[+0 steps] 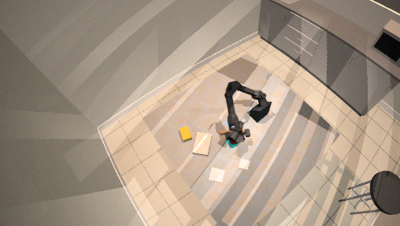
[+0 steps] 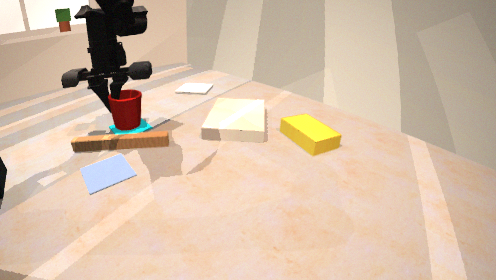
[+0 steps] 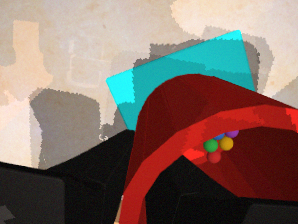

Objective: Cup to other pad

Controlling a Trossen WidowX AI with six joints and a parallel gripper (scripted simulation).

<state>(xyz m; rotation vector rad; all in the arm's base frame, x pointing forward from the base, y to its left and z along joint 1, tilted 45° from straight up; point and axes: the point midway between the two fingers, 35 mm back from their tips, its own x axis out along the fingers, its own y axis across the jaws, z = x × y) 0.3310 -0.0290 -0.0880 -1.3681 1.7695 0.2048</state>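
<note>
The red cup lies 30 mm ahead of my gripper tip and 20 mm to the right of it. From my gripper tip the other things lie so: light blue pad 160 mm to the right, 70 mm behind, 50 mm below; wooden bar 90 mm to the right, 40 mm below, 20 mm behind; cyan pad 50 mm below, 30 mm ahead, 20 mm to the right.
</note>
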